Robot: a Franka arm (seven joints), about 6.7 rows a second.
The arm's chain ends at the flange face. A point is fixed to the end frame.
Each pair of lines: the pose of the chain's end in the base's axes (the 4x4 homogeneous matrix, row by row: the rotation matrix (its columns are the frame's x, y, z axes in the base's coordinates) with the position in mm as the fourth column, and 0 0 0 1 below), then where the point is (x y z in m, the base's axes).
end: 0.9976 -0.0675 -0.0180 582.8; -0.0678 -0.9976 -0.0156 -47.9; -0.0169 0.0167 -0.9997 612.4; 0 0 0 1
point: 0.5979 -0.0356 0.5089
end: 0.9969 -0.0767 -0.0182 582.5; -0.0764 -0.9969 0.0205 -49.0; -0.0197 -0.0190 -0.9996 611.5; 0 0 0 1
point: 0.5977 -0.0332 0.5085
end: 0.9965 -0.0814 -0.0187 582.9; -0.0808 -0.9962 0.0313 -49.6; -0.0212 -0.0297 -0.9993 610.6; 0 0 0 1
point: 0.5981 -0.0327 0.5078
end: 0.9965 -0.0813 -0.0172 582.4; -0.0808 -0.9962 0.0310 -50.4; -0.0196 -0.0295 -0.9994 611.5; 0 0 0 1
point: 0.5978 -0.0336 0.5087
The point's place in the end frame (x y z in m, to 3 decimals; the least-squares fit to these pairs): 0.016 -0.015 0.103
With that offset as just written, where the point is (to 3 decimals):
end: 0.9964 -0.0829 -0.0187 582.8; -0.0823 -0.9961 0.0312 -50.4; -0.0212 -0.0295 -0.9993 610.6; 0 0 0 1
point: 0.598 -0.034 0.508
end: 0.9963 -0.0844 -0.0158 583.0; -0.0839 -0.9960 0.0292 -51.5; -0.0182 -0.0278 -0.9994 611.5; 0 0 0 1
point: 0.599 -0.035 0.509
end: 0.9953 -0.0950 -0.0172 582.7; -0.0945 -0.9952 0.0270 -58.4; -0.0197 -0.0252 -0.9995 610.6; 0 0 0 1
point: 0.598 -0.042 0.508
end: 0.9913 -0.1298 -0.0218 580.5; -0.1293 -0.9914 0.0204 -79.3; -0.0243 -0.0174 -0.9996 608.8; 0 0 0 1
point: 0.596 -0.064 0.506
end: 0.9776 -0.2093 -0.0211 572.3; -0.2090 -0.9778 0.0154 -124.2; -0.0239 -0.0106 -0.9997 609.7; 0 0 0 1
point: 0.589 -0.111 0.507
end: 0.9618 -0.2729 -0.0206 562.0; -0.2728 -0.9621 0.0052 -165.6; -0.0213 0.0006 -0.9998 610.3; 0 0 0 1
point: 0.579 -0.155 0.507
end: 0.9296 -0.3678 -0.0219 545.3; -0.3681 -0.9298 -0.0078 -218.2; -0.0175 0.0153 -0.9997 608.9; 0 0 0 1
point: 0.563 -0.211 0.505
